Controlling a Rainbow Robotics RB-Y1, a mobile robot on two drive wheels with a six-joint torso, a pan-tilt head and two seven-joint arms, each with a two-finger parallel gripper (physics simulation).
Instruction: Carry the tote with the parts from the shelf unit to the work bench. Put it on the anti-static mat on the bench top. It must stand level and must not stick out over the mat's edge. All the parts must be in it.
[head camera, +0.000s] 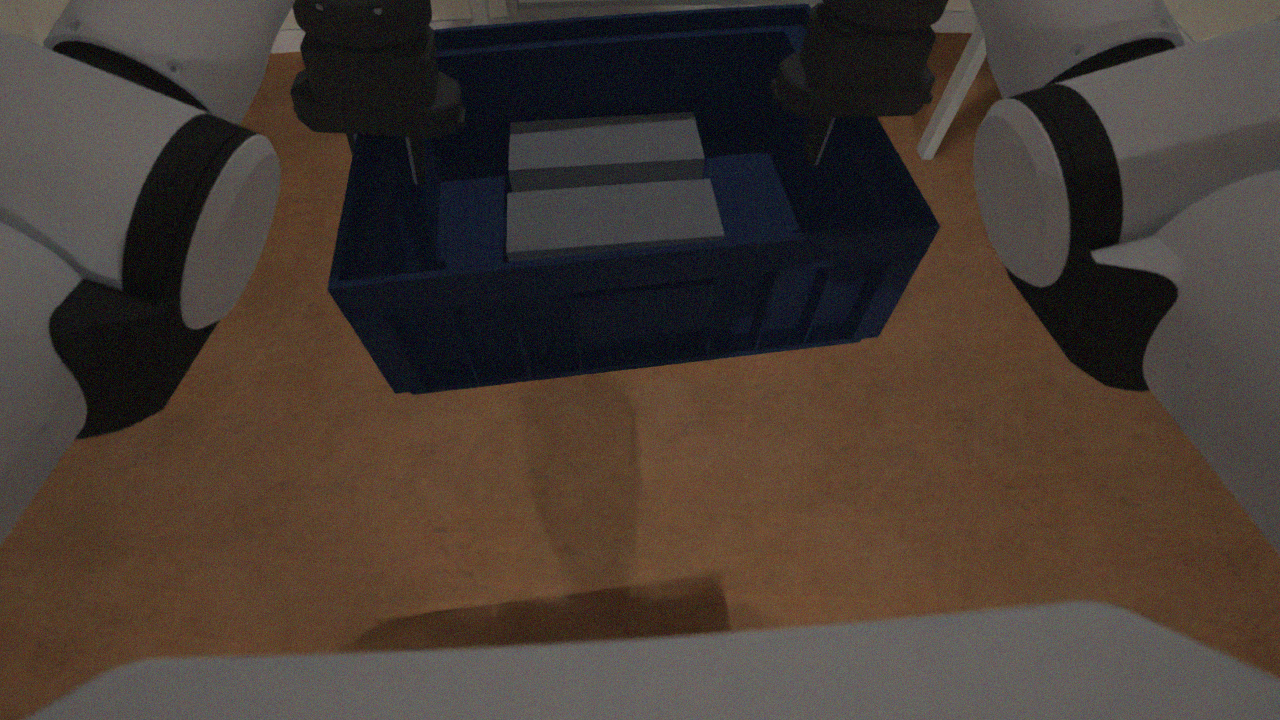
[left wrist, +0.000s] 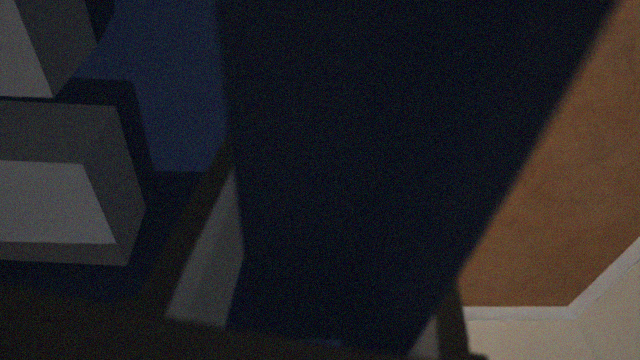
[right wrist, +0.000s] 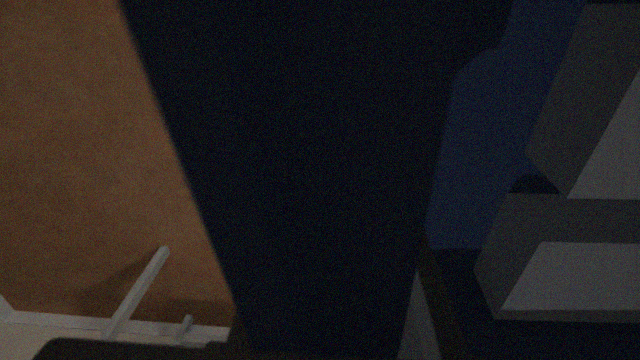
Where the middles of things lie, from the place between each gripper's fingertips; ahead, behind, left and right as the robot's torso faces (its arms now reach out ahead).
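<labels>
Dark blue tote (head camera: 813, 256): my left hand is 190 mm to the left of it, 10 mm above it and 10 mm past it.
My right hand is 10 mm above the tote, 10 mm past it and 190 mm to the right of it.
</labels>
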